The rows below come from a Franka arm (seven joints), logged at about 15 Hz.
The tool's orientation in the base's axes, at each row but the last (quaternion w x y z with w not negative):
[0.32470 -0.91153 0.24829 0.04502]
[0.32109 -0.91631 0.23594 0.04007]
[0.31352 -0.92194 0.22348 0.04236]
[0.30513 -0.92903 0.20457 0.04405]
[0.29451 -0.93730 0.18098 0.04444]
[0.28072 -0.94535 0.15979 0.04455]
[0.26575 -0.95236 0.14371 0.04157]
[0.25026 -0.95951 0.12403 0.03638]
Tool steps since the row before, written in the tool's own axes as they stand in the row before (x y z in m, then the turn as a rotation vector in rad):
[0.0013 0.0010 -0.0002 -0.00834 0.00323 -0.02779]
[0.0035 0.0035 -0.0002 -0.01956 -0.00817 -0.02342]
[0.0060 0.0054 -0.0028 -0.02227 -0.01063 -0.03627]
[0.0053 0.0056 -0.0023 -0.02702 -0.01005 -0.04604]
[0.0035 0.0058 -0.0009 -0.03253 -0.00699 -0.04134]
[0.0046 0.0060 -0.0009 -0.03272 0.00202 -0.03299]
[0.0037 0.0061 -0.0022 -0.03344 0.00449 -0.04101]
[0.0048 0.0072 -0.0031 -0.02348 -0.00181 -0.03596]
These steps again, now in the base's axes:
[0.0006 -0.0013 -0.0007 -0.01103 -0.01569 0.02201]
[0.0015 -0.0039 -0.0026 -0.01541 -0.00069 0.02757]
[0.0028 -0.0078 -0.0021 -0.01755 -0.00559 0.03981]
[0.0025 -0.0073 -0.0023 -0.02254 -0.01005 0.04839]
[0.0011 -0.0060 -0.0030 -0.02868 -0.00798 0.04393]
[0.0024 -0.0065 -0.0031 -0.03176 -0.01051 0.03231]
[0.0017 -0.0071 -0.0017 -0.03316 -0.01650 0.03806]
[0.0028 -0.0086 -0.0013 -0.02195 -0.01091 0.03531]

